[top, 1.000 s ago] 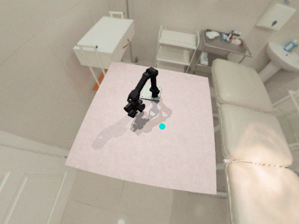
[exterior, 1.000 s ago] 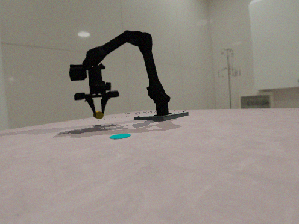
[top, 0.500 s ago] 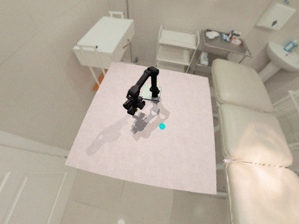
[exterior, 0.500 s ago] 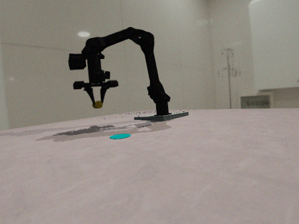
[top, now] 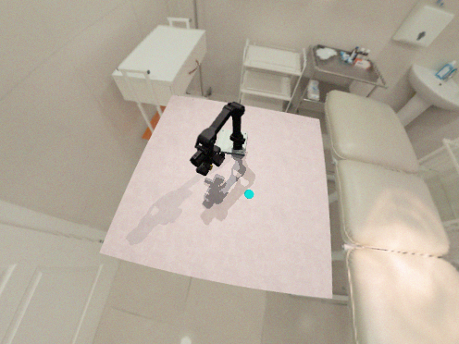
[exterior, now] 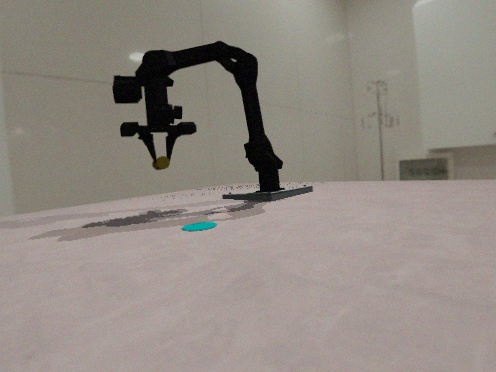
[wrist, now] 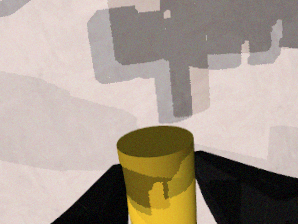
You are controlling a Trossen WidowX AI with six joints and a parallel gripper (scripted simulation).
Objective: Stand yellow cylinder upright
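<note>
My gripper tip is now 240 mm to the right of the cyan circle, 130 mm above it and 120 mm short of it. Also, from my gripper tip: yellow tall cylinder 20 mm to the right, 10 mm behind.
</note>
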